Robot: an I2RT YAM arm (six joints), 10 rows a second.
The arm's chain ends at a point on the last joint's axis. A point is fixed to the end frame.
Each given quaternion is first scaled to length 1.
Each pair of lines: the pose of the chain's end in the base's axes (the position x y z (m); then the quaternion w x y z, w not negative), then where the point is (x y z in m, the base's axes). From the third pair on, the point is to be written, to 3 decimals.
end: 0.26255 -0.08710 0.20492 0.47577 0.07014 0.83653 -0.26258
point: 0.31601 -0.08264 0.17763
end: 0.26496 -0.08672 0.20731 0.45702 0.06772 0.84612 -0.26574
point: 0.31726 -0.08265 0.17779
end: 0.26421 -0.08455 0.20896 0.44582 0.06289 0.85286 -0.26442
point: 0.316 -0.080 0.178
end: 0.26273 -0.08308 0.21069 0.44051 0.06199 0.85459 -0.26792
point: 0.314 -0.079 0.179
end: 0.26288 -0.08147 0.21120 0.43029 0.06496 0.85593 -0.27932
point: 0.313 -0.079 0.179
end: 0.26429 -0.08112 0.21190 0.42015 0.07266 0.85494 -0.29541
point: 0.314 -0.081 0.179
